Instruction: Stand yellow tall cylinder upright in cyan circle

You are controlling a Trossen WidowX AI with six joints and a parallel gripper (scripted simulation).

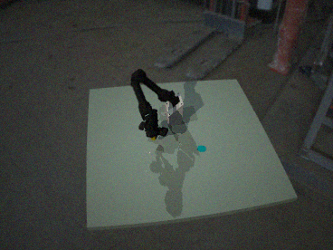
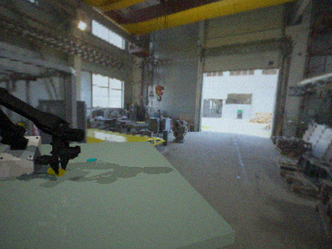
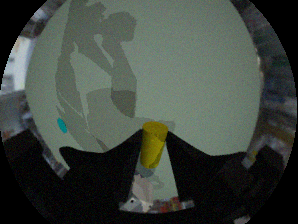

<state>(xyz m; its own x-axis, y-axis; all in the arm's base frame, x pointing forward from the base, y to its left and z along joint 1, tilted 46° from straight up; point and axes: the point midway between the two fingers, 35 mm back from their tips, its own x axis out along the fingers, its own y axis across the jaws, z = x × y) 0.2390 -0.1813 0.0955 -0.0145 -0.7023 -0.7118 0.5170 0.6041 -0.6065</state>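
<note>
My gripper tip is now 100 mm short of the cyan circle, 310 mm to the right of it and 50 mm above it. Round my gripper tip: yellow cylinder (20 mm behind, 10 mm to the left).
</note>
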